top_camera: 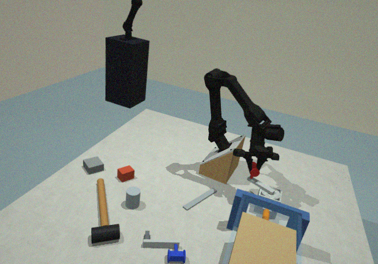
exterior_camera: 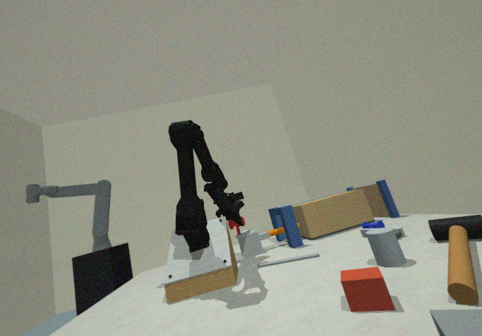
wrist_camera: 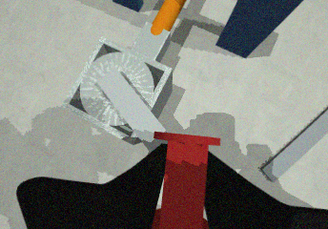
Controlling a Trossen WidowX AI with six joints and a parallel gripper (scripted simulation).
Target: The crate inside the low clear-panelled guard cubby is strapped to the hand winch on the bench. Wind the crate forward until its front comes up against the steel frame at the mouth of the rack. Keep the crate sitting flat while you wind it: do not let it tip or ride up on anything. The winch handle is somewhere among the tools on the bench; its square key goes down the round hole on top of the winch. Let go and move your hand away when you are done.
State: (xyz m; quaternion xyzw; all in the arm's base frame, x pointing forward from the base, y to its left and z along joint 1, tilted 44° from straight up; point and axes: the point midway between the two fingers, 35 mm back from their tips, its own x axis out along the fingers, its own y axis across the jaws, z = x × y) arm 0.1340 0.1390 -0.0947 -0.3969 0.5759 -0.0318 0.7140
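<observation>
Now: gripper tip 180 mm short of the blue steel frame, 100 mm to the right of it and 30 mm above it. The rest, counted from my gripper tip: red-knobbed crank handle (30 mm to the left, 30 mm below); then red knob (10 mm behind, 10 mm to the right); then winch (80 mm to the left, 100 mm below).
</observation>
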